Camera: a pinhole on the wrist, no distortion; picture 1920 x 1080 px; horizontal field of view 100.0 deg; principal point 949.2 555.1 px. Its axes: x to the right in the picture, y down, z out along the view. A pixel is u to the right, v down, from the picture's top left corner.
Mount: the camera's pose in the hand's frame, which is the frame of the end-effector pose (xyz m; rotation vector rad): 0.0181 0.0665 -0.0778 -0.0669 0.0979 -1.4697
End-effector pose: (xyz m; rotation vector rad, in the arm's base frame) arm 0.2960 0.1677 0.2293 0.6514 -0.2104 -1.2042
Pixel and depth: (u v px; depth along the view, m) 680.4 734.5 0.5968
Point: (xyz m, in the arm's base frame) 0.3366 -0.1341 0.7527
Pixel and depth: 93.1 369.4 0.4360
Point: 0.4912 0.2108 0.8379
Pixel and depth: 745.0 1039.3 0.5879
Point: 0.4117 -0.3307 0.6694
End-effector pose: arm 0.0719 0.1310 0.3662 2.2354 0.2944 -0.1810
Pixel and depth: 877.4 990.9 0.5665
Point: 0.4591 -0.2515 0.0982
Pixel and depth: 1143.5 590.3 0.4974
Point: 0.1447 -0.1383 0.0411
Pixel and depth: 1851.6 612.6 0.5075
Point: 0.0807 0.1439 -0.3020
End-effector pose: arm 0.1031 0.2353 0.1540 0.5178 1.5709 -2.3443
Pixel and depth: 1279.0 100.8 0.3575
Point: 0.1337 0.0043 0.3996
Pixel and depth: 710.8 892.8 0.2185
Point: 0.0280 0.0590 0.0312
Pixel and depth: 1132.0 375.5 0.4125
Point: 0.0551 -0.0632 0.3153
